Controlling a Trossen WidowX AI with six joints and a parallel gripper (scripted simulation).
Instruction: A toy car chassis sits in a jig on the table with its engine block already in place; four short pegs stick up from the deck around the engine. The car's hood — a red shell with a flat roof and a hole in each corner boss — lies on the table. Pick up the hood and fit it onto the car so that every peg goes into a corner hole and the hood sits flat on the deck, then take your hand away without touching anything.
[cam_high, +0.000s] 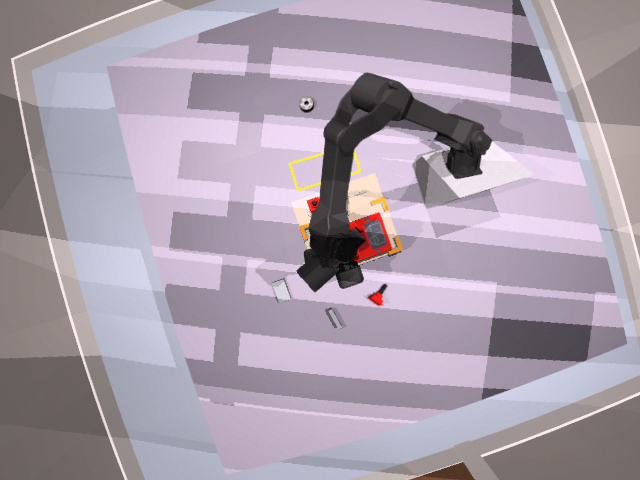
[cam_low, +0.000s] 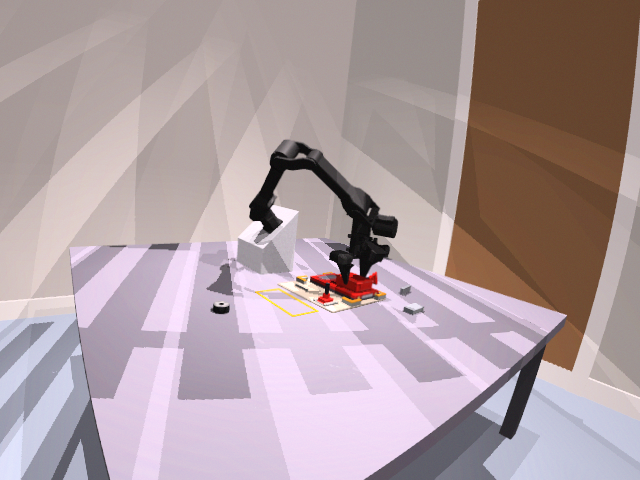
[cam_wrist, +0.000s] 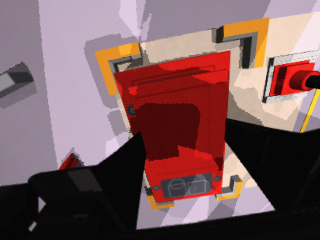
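Right now my gripper tip is 1 cm below the red hood. From my gripper tip the other things lie so: grey engine block (1 cm below); then black wheel (42 cm to the right, 3 cm below, 1 cm ahead); then jig (4 cm to the right, 3 cm below, 3 cm behind).
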